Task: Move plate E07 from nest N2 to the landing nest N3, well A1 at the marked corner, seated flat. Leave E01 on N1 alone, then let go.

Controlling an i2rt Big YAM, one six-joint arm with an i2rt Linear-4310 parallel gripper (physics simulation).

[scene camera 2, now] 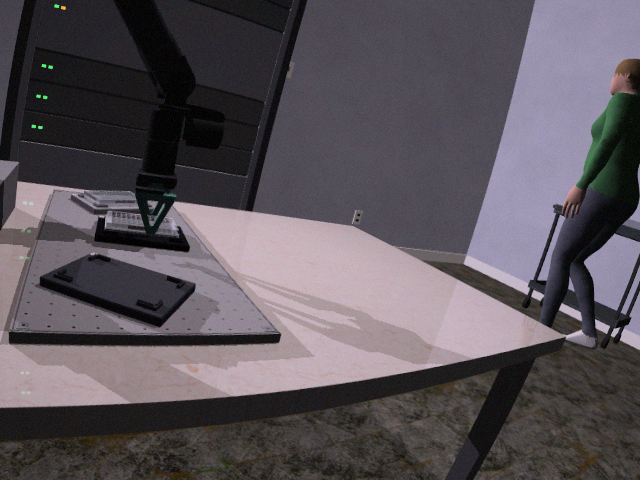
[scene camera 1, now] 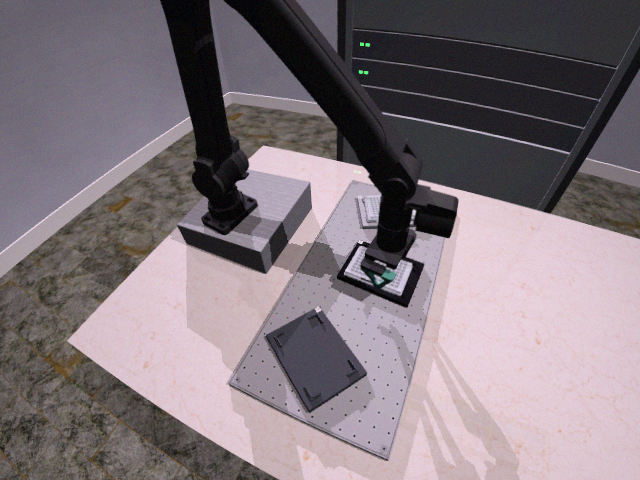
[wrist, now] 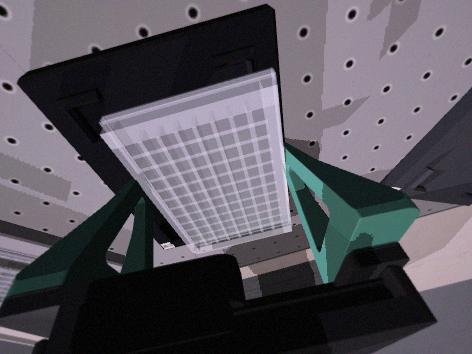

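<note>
My gripper (scene camera 1: 379,276) (scene camera 2: 152,219) (wrist: 213,165) is shut on plate E07 (scene camera 1: 400,280) (scene camera 2: 121,221) (wrist: 182,152), a clear well plate held by its long sides between the green fingers. The plate is level and sits right at the top of the black middle nest N3 (scene camera 1: 409,298) (scene camera 2: 139,241) (wrist: 152,68). I cannot tell whether it rests in the nest. A small white corner mark (wrist: 167,245) shows at the nest's near corner. Nest N2 (scene camera 1: 315,356) (scene camera 2: 116,287) (wrist: 438,167) lies bare at the near end. Plate E01 (scene camera 1: 368,209) (scene camera 2: 103,197) sits on the far nest, partly behind the arm.
The nests stand on a grey perforated board (scene camera 1: 361,413) (scene camera 2: 216,320) on the pink table. The arm's grey base block (scene camera 1: 269,216) is left of the board. A dark server rack (scene camera 1: 490,103) stands behind. A person in green (scene camera 2: 605,196) stands by a cart (scene camera 2: 617,314) to the right.
</note>
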